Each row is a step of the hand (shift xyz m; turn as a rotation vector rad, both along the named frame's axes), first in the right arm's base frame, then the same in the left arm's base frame.
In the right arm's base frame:
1: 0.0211 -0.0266 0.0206 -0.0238 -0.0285 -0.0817
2: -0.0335 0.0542 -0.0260 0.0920 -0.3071 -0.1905
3: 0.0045 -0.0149 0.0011 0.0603 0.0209 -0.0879
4: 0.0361 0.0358 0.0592 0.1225 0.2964 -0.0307
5: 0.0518 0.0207 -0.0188 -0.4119 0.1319 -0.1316
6: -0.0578 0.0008 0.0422 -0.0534 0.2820 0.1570
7: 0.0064 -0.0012 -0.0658 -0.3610 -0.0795 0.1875
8: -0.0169 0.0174 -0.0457 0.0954 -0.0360 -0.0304
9: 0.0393 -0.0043 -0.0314 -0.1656 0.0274 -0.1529
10: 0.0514 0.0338 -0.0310 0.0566 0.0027 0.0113
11: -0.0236 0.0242 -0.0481 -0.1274 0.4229 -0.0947
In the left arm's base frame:
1: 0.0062 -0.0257 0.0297 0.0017 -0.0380 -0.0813
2: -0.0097 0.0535 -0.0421 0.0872 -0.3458 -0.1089
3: 0.0006 -0.0150 0.0042 0.0908 -0.0043 -0.0595
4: 0.0191 0.0393 0.0647 0.1849 0.2636 -0.0104
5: 0.0582 0.0087 0.0006 -0.2995 0.1708 -0.2925
6: -0.0675 0.0171 0.0164 -0.0454 0.3096 0.0955
7: 0.0292 -0.0135 -0.0578 -0.4123 0.0119 0.0409
8: 0.0047 0.0118 -0.0502 0.0901 -0.0553 0.0124
9: 0.0461 -0.0158 -0.0133 -0.0899 0.0266 -0.2068
10: 0.0650 0.0194 -0.0120 0.0480 -0.0044 0.0319
11: 0.0009 0.0190 -0.0556 0.0074 0.4151 -0.1779

